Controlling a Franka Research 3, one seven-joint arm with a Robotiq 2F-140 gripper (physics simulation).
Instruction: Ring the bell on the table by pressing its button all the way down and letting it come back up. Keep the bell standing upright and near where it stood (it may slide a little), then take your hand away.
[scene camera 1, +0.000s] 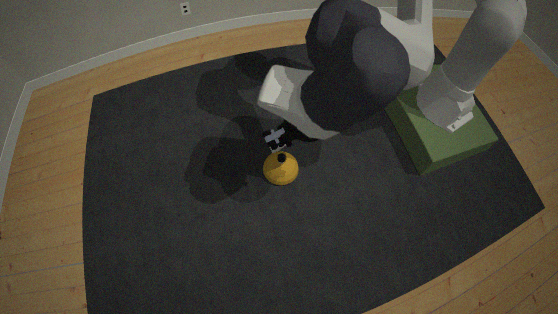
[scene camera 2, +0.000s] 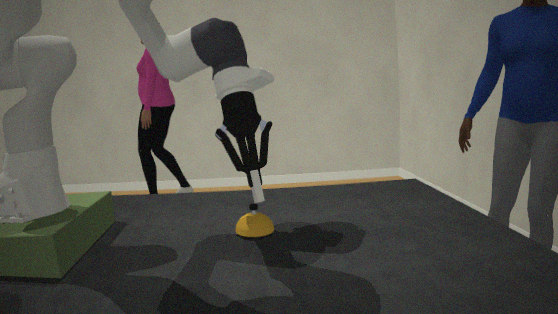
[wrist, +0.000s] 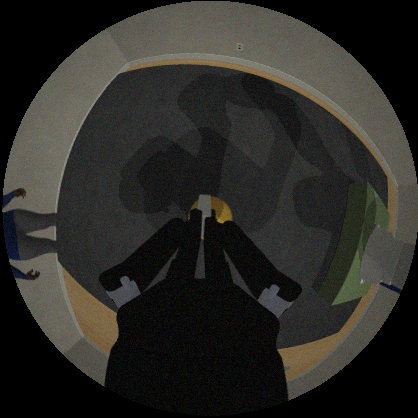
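Observation:
The bell, a yellow dome (scene camera 1: 281, 173) (scene camera 2: 255, 228) (wrist: 225, 212), stands upright on the dark table top (scene camera 1: 165, 260) (scene camera 2: 425, 220). Its black button (scene camera 1: 281, 157) (scene camera 2: 253, 206) sits raised on top; in the wrist view the button is hidden behind the fingers. My gripper (scene camera 1: 277, 149) (scene camera 2: 258, 201) (wrist: 204, 203) is shut and empty, pointing down. In the scene camera 2 view its pale fingertips are very close above the button and slightly to its right. In the scene camera 1 view they are just above and left of the button in the picture. Contact cannot be made out.
The arm's base stands on a green block (scene camera 1: 457, 142) (scene camera 2: 30, 255) (wrist: 345, 290). A person in a pink top (scene camera 2: 157, 90) is by the back wall, behind the arm in the scene camera 2 view. A person in a blue top (scene camera 2: 530, 65) stands at the right. Arm shadows fall around the bell.

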